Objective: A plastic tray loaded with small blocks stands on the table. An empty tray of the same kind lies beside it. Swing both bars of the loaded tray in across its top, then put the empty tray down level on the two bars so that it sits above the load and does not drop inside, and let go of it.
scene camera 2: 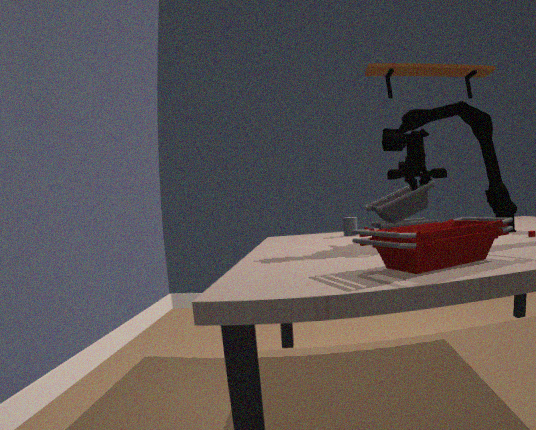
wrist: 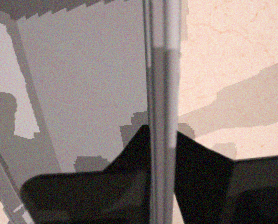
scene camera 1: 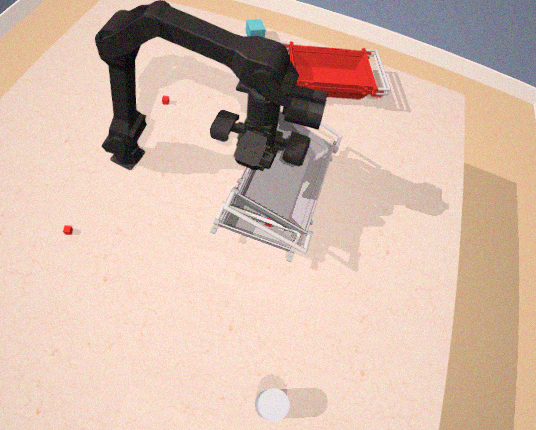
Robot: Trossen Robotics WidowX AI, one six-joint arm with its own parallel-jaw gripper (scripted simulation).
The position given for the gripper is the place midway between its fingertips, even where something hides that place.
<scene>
In view: the gripper (scene camera 1: 257, 162) and a grey tray (scene camera 1: 286, 193).
The grey tray is seen too in the wrist view (wrist: 84, 84). The gripper is seen too in scene camera 2 (scene camera 2: 419, 202) and in the wrist view (wrist: 153, 130).
</scene>
